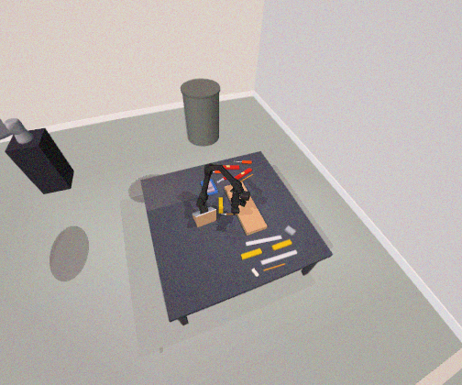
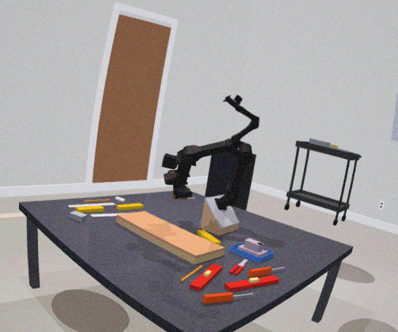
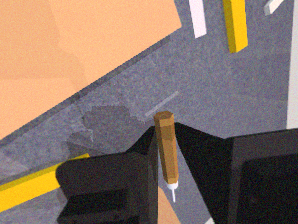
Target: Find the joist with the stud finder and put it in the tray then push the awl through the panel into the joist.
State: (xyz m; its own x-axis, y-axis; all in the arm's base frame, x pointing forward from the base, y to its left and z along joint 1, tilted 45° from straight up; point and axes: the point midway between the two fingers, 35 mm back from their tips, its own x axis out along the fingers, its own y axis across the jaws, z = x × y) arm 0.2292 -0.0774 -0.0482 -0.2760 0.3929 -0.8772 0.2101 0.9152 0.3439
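Now: the awl 5 cm behind my gripper tip and 2 cm to the left of it. Also, from my gripper tip: grey block (43 cm ahead, 20 cm to the right, 14 cm below); then stud finder (45 cm to the left, 10 cm below, 10 cm behind); then blue tray (44 cm to the left, 13 cm below, 10 cm behind).
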